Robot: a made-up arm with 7 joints.
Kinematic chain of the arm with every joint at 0, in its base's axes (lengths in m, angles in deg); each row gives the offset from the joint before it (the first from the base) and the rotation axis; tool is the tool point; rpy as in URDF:
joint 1: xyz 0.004 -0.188 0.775 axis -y
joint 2: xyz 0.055 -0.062 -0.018 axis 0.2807 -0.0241 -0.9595
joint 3: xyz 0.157 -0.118 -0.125 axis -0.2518 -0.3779 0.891
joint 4: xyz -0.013 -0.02 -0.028 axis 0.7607 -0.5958 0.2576
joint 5: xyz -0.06 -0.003 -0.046 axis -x
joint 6: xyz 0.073 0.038 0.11 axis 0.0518 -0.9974 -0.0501
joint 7: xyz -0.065 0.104 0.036 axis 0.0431 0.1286 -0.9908
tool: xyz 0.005 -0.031 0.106 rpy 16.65 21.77 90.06
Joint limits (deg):
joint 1: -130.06..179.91
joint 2: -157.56..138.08
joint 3: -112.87..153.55
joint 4: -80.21..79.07
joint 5: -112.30..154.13
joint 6: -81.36..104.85
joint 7: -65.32..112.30
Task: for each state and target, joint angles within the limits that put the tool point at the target. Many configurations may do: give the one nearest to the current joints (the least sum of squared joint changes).
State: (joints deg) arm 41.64 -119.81 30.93 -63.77 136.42 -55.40 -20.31
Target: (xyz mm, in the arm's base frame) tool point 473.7 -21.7 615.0
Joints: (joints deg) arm 12.54 -143.13 6.56 -79.36 134.98 -54.73 -19.20
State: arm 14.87 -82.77 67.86 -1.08 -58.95 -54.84 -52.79
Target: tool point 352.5 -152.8 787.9
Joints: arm -11.38 -51.78 56.91 6.48 -58.17 -44.64 -51.89
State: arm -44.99 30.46 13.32 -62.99 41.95 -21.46 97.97
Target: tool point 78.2 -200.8 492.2
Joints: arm -41.88 35.87 16.40 -44.48 21.96 -13.05 96.45
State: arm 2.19 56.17 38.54 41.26 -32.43 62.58 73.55
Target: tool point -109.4 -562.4 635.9
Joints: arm -16.85 42.53 52.88 33.69 -42.16 36.28 73.13
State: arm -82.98 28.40 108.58 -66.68 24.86 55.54 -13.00
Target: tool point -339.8 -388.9 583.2
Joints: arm -71.63 33.45 102.47 -76.97 28.28 37.52 -15.86
